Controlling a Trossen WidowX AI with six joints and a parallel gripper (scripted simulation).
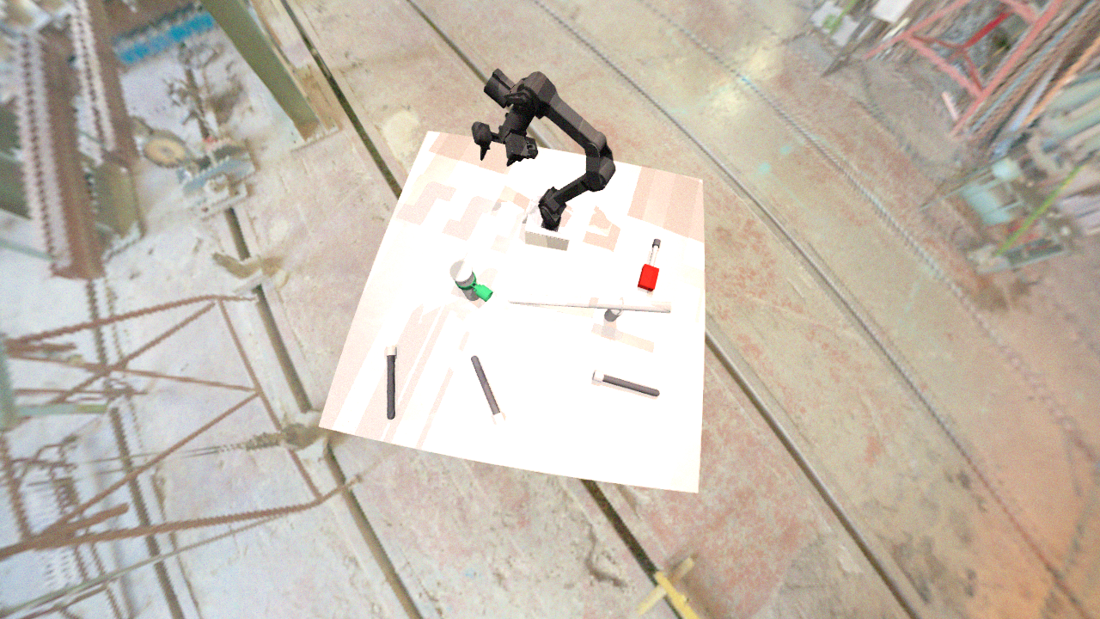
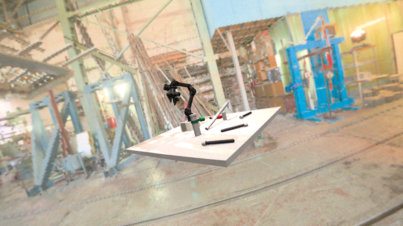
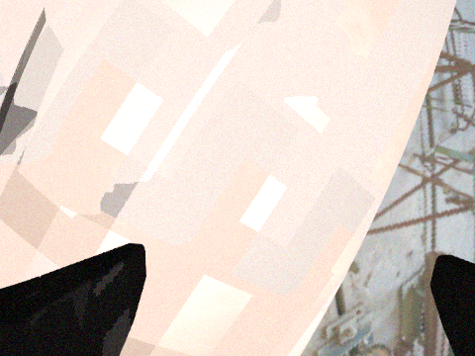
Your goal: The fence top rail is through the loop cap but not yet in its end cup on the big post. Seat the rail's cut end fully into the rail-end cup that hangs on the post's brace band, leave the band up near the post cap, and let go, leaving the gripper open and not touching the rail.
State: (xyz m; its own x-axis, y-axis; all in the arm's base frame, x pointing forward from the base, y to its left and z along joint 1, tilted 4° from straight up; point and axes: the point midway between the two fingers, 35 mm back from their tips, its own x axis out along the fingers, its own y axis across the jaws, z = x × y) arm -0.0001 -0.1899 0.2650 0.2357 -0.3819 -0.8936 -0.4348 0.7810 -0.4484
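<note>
Right now my gripper tip is 330 mm short of the green rail-end cup, 40 mm to the right of it and 210 mm above it. Round my gripper tip: loop cap 250 mm ahead, 490 mm to the left, 240 mm below.
</note>
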